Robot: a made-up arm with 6 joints.
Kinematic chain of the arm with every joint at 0, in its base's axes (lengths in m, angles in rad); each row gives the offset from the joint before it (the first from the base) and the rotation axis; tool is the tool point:
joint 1: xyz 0 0 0.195 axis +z
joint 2: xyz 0 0.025 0 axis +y
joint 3: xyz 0 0 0.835 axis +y
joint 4: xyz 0 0 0.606 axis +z
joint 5: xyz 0 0 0 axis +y
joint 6: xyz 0 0 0.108 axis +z
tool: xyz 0 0 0
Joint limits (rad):
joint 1: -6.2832..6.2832
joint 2: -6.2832..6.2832
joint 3: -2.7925..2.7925
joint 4: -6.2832..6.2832
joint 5: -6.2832..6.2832
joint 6: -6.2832..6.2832
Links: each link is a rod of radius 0.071 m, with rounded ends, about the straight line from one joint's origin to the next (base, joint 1, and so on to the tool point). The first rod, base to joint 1, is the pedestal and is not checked.
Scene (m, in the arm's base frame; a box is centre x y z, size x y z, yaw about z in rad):
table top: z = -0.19
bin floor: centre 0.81 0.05 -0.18 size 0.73 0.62 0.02 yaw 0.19
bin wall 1: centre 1.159 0.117 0 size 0.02 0.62 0.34 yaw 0.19
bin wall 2: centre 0.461 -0.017 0 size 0.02 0.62 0.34 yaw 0.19
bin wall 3: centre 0.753 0.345 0 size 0.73 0.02 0.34 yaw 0.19
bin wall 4: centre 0.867 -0.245 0 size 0.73 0.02 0.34 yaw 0.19
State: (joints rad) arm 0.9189 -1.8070 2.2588 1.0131 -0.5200 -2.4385
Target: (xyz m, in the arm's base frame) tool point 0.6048 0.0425 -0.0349
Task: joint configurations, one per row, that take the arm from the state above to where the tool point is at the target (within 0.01 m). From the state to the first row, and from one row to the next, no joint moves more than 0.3 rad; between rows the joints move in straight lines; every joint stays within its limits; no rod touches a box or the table.
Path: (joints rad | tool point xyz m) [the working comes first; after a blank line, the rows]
Joints at the target: 0.0939 0.9740 2.3206 1.0419 -0.4360 -2.4385
Straight joint move there: clear.

1: 0.8364 -1.5289 2.2650 1.0160 -0.5116 -2.4385 | -0.2431 -0.2990 0.7676
2: 0.7539 -1.2508 2.2712 1.0189 -0.5032 -2.4385 | -0.1397 -0.1577 0.8474
3: 0.6714 -0.9727 2.2773 1.0217 -0.4948 -2.4385 | -0.0046 -0.0276 0.8754
4: 0.5889 -0.6946 2.2835 1.0246 -0.4864 -2.4385 | 0.1493 0.0779 0.8501
5: 0.5064 -0.4165 2.2897 1.0275 -0.4780 -2.4385 | 0.3057 0.1495 0.7741
6: 0.4239 -0.1384 2.2959 1.0304 -0.4696 -2.4385 | 0.4477 0.1835 0.6541
7: 0.3414 0.1397 2.3021 1.0333 -0.4612 -2.4385 | 0.5592 0.1814 0.5002
8: 0.2589 0.4178 2.3083 1.0361 -0.4528 -2.4385 | 0.6272 0.1499 0.3246
9: 0.1764 0.6959 2.3144 1.0390 -0.4444 -2.4385 | 0.6433 0.0994 0.1415
10: 0.0939 0.9740 2.3206 1.0419 -0.4360 -2.4385 | 0.6048 0.0425 -0.0349

